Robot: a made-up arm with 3 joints.
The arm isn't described. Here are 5 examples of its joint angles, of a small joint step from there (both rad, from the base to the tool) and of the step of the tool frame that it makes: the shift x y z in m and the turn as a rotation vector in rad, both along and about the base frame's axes.
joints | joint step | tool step
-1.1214 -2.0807 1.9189 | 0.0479 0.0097 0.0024 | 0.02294 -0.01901 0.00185 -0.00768 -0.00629 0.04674
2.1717 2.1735 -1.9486 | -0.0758 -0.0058 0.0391 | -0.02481 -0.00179 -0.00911 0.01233 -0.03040 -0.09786
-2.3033 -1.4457 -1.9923 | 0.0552 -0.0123 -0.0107 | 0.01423 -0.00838 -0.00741 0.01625 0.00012 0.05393
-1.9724 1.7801 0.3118 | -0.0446 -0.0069 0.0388 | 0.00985 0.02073 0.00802 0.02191 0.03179 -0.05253
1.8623 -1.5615 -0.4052 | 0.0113 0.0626 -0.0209 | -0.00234 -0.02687 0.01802 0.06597 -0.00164 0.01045
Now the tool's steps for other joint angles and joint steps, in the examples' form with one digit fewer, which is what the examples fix.
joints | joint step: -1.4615 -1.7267 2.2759 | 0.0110 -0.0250 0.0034
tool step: 0.0039 0.0010 -0.0081 0.0252 -0.0005 0.0104
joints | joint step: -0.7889 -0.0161 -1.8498 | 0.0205 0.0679 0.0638
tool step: -0.0327 0.0309 -0.0062 -0.0485 -0.0475 0.0843
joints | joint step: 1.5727 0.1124 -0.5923 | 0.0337 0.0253 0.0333
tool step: 0.0258 -0.0062 -0.0117 0.0254 -0.0037 0.0667
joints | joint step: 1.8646 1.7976 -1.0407 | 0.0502 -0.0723 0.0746
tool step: 0.0368 -0.0128 0.0014 -0.0457 -0.0922 0.0360
